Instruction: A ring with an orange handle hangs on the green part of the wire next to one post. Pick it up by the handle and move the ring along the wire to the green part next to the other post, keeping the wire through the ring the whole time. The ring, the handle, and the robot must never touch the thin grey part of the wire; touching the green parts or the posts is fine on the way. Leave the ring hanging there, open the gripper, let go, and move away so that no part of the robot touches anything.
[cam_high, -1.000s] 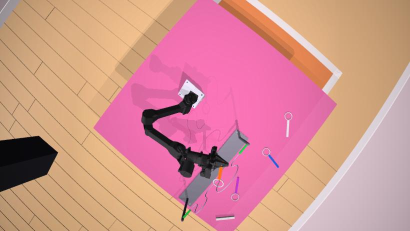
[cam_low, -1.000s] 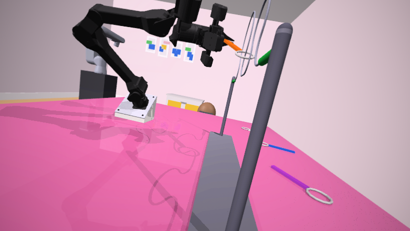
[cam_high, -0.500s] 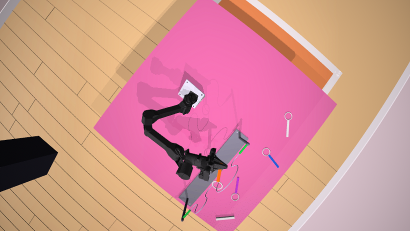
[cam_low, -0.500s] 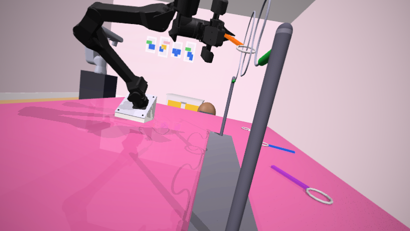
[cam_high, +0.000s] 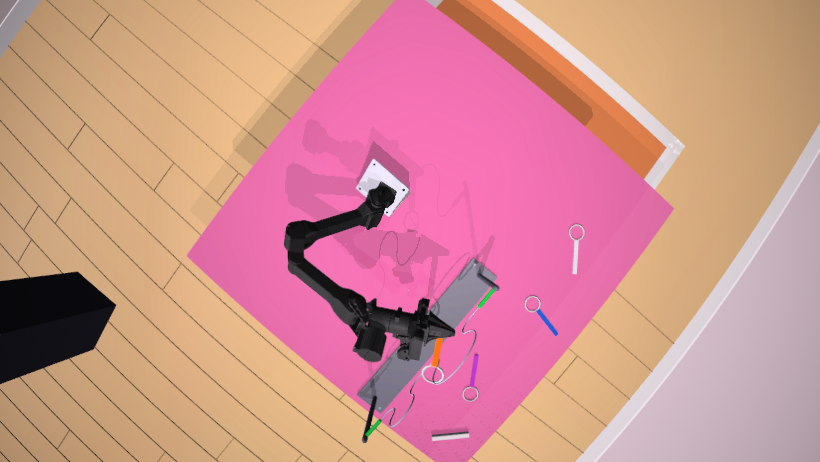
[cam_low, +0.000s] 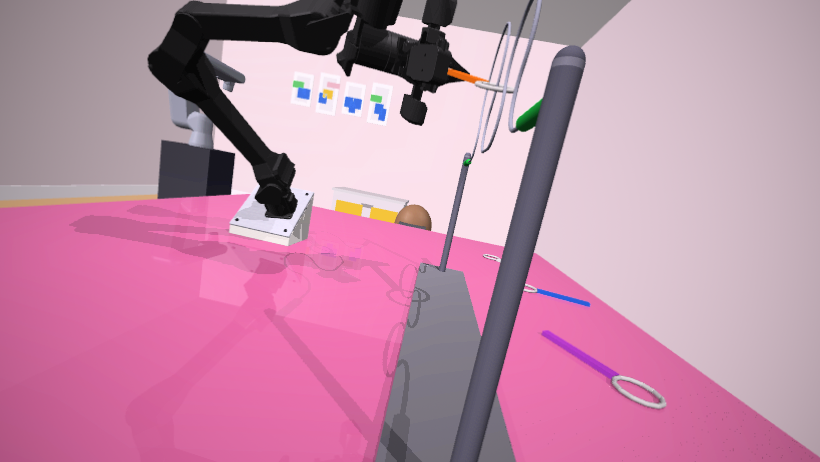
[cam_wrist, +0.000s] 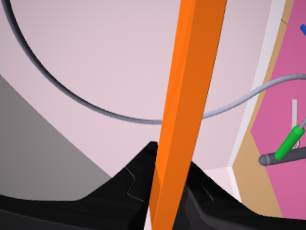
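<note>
My gripper tip is 1 cm short of the orange-handled ring, 9 cm to the left of it and 3 cm above it. Round my gripper tip: purple-handled ring (26 cm ahead, 19 cm to the right, 40 cm below); then white bar (31 cm ahead, 40 cm to the right, 40 cm below).
</note>
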